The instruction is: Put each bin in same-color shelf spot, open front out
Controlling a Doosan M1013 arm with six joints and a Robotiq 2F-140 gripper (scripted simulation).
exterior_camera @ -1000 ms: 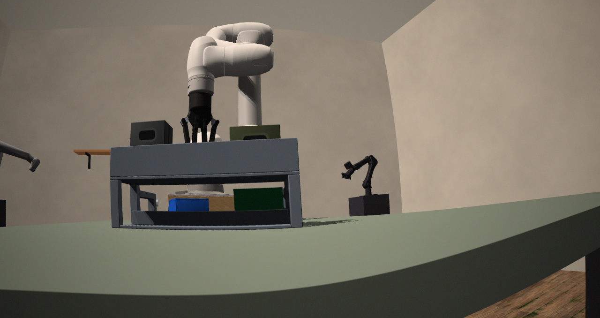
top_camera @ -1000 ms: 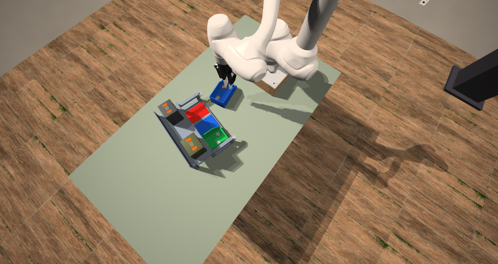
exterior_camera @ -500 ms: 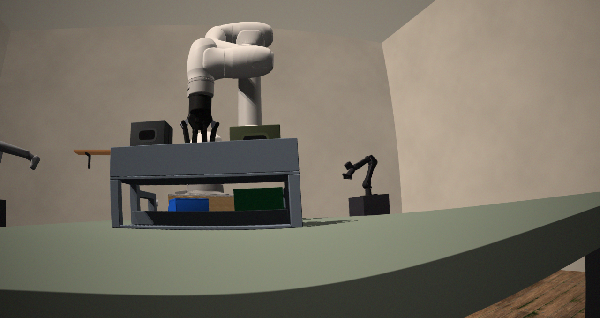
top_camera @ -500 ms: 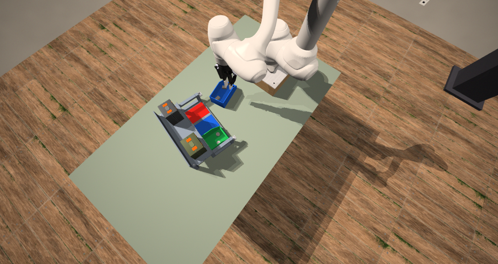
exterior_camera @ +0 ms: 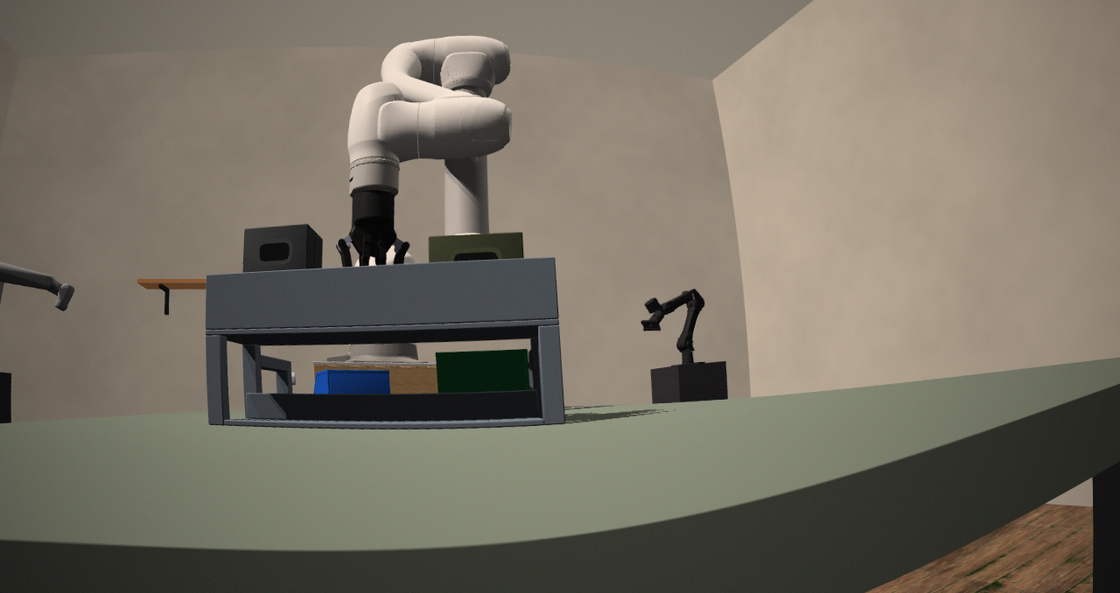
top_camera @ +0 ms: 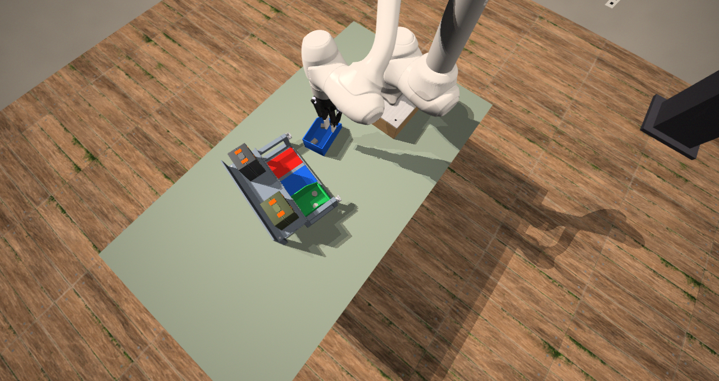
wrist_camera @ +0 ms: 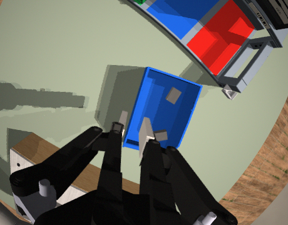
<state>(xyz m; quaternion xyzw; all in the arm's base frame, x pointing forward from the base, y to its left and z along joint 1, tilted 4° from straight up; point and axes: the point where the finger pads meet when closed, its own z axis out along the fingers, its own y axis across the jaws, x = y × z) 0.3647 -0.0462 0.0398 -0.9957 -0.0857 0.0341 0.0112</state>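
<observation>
My hand is 120 mm above the blue bin, 50 mm to the left of it and 10 mm short of it. The rest, counted from my hand: black box: 330 mm ahead, 140 mm to the right, 10 mm above; then olive box: 390 mm ahead, 90 mm to the left, 10 mm below; then green bin: 300 mm ahead, 110 mm to the left, 110 mm below.
</observation>
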